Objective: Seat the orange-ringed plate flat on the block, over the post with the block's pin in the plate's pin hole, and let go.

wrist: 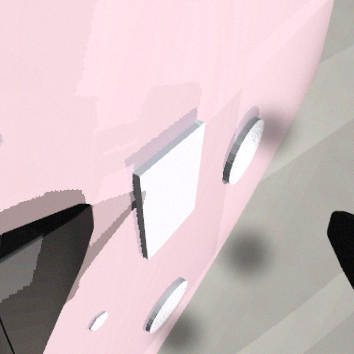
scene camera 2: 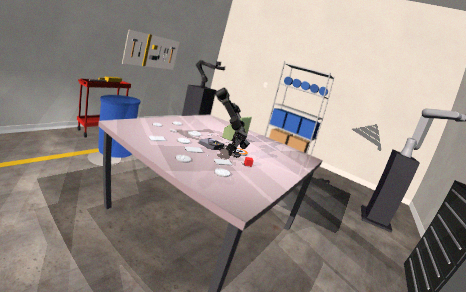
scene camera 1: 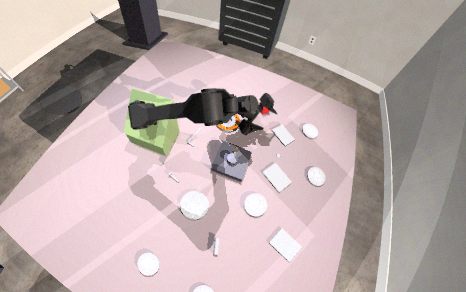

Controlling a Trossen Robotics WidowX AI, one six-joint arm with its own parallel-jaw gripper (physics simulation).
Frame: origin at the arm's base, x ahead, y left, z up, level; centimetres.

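Seen in the pictures: gripper, fingertip midpoint: (wrist: 213, 219) (scene camera 2: 232, 151) (scene camera 1: 270, 121); arm's base, link origin: (scene camera 1: 150, 113).
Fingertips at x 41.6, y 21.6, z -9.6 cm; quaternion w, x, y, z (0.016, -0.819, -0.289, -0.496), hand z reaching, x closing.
Observation:
Pixels of each thing's top centre, then the offset from my fingertips to it. "*": a spot on its surface instead. Level surfaces: height alone.
- orange-ringed plate, top centre: (scene camera 1: 227, 120) (scene camera 2: 239, 151) dx -17.6, dy -3.6, dz -4.2 cm
- pink table, surface height: dz -5.4 cm
- dark grey block, top centre: (scene camera 1: 232, 157) (scene camera 2: 212, 139) dx -9.5, dy -21.5, dz -1.5 cm
- small orange-tipped pin, surface spot: (scene camera 1: 235, 152) * dx -9.2, dy -18.3, dz -2.5 cm
- red cube, top centre: (scene camera 1: 265, 104) (scene camera 2: 249, 158) dx -4.0, dy +9.8, dz -1.4 cm
- white square plate, top centre: (wrist: 173, 197) (scene camera 1: 283, 134) (scene camera 2: 223, 161) dx +7.8, dy -0.6, dz -4.9 cm
The orange-ringed plate (scene camera 1: 236, 119) (scene camera 2: 243, 152) lies flat on the pink table (scene camera 1: 324, 208), partly hidden under the arm's wrist. The dark grey block (scene camera 1: 237, 171) (scene camera 2: 210, 143) sits just in front of it, with its pale round post (scene camera 1: 231, 158) and small orange-tipped pin (scene camera 1: 235, 152) bare. My gripper (scene camera 1: 261, 116) (scene camera 2: 235, 150) (wrist: 213, 219) is open and empty. It hangs low over the table at the plate's right edge, one finger on each side. The plate does not show in the wrist view.
A red cube (scene camera 1: 264, 109) (scene camera 2: 248, 161) sits just behind the gripper. A white square plate (scene camera 1: 283, 134) (wrist: 168, 189) lies to the gripper's right, and another (scene camera 1: 276, 176) farther forward. White discs (scene camera 1: 310, 131) (wrist: 244, 151) and small pegs (scene camera 1: 194, 137) are scattered around. The green arm base (scene camera 1: 155, 136) stands left.

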